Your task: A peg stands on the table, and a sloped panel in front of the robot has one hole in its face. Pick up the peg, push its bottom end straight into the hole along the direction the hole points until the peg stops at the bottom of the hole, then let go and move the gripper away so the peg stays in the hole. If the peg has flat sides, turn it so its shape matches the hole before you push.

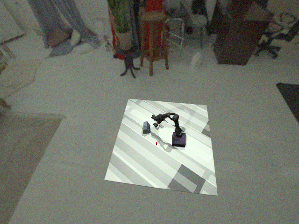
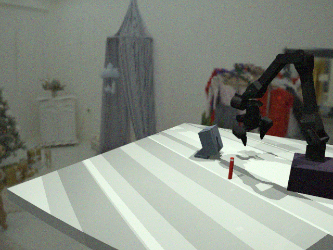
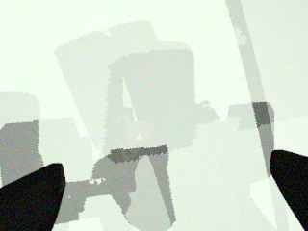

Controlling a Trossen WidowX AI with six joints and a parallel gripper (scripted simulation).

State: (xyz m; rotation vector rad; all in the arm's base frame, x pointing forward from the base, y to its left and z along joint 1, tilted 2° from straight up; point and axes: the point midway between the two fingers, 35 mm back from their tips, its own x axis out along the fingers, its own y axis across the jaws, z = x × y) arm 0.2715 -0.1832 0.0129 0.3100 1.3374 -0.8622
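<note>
The red peg is 31 cm to the left of my gripper tip, 2 cm ahead of it and 1 cm below it. From my gripper tip the other things lie so: sloped panel (17 cm ahead, 10 cm to the left, 1 cm above).
</note>
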